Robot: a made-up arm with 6 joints. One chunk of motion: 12 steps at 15 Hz.
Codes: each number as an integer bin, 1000 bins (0 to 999) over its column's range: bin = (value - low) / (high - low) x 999, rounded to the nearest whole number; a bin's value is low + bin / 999 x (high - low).
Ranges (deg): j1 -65..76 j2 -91..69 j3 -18..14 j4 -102..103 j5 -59..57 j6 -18..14
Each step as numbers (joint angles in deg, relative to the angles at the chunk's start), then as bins.
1 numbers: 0.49 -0.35 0.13 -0.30 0.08 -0.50
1 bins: 464 566 566 496 509 546
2 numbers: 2.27 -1.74 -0.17 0.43 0.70 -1.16
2 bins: 477 557 557 499 514 526
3 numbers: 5.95 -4.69 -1.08 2.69 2.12 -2.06
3 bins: 503 539 528 510 526 498
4 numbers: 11.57 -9.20 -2.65 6.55 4.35 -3.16
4 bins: 543 511 479 529 546 463
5 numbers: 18.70 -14.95 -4.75 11.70 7.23 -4.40
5 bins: 593 475 414 554 570 425
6 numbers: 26.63 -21.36 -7.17 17.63 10.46 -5.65
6 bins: 649 435 338 583 598 386
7 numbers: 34.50 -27.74 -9.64 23.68 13.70 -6.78
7 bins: 705 395 261 612 626 350
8 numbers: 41.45 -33.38 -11.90 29.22 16.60 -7.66
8 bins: 754 360 190 639 651 323
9 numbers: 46.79 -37.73 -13.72 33.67 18.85 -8.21
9 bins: 792 333 134 661 670 306
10 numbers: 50.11 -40.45 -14.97 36.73 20.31 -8.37
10 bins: 816 316 95 676 683 301
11 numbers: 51.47 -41.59 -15.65 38.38 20.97 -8.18
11 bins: 825 309 73 684 689 307
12 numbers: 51.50 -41.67 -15.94 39.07 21.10 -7.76
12 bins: 825 308 64 687 690 320
